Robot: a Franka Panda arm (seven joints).
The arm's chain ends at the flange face. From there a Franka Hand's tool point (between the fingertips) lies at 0.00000 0.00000 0.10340 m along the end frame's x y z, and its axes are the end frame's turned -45 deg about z.
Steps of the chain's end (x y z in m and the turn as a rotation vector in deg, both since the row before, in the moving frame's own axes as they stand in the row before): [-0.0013 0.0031 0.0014 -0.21 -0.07 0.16]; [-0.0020 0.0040 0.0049 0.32 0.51 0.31]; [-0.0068 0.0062 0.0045 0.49 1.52 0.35]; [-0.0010 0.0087 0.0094 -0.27 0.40 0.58]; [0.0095 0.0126 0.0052 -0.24 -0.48 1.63]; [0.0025 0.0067 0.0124 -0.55 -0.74 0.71]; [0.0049 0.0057 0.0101 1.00 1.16 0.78]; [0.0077 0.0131 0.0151 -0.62 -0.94 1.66]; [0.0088 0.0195 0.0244 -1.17 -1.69 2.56]
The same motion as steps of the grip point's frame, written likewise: [-0.0035 0.0015 0.0014 -0.10 -0.20 0.16]; [-0.0032 0.0017 0.0049 -0.13 0.59 0.31]; [-0.0066 0.0009 0.0045 -0.73 1.42 0.35]; [-0.0067 0.0063 0.0094 -0.47 0.09 0.58]; [-0.0031 0.0153 0.0052 0.17 -0.51 1.63]; [-0.0046 0.0063 0.0124 0.13 -0.91 0.71]; [0.0022 0.0077 0.0101 -0.11 1.53 0.78]; [-0.0058 0.0143 0.0151 0.23 -1.10 1.66]; [-0.0112 0.0193 0.0243 0.37 -2.02 2.56]
